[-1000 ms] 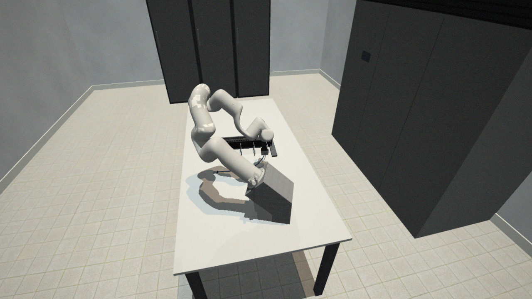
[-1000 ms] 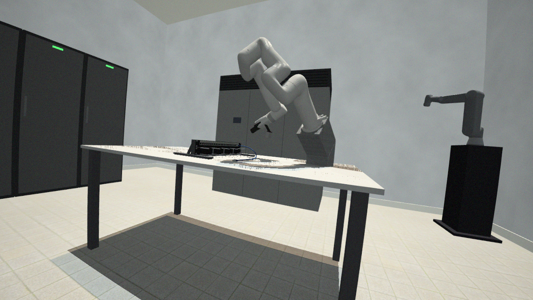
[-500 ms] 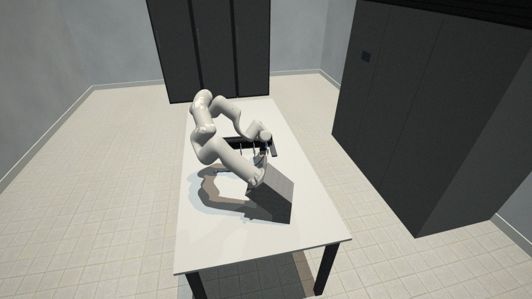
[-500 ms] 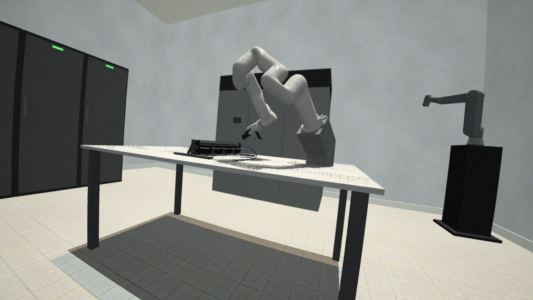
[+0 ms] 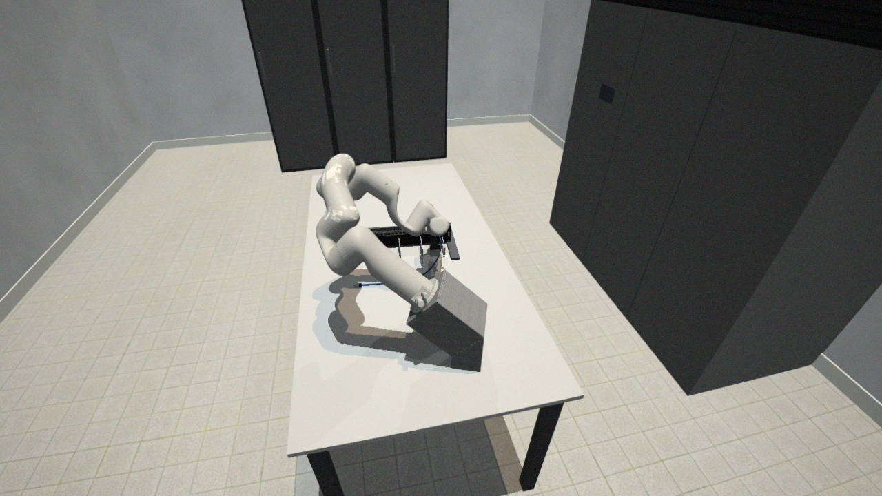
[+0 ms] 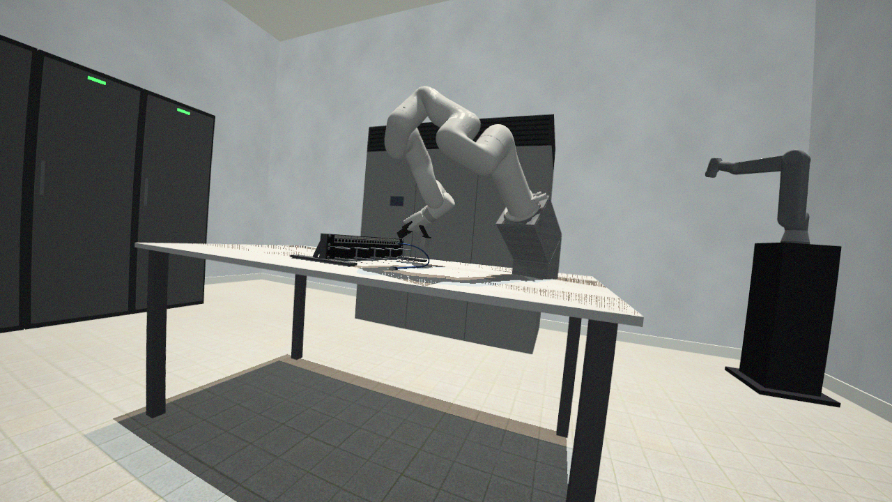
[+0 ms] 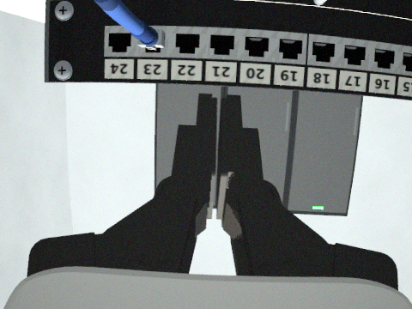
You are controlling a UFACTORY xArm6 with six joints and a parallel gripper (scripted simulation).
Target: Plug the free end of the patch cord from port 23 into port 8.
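Right now my hand is 170 mm past the patch cord plug, 360 mm to the right of it and 120 mm above it.
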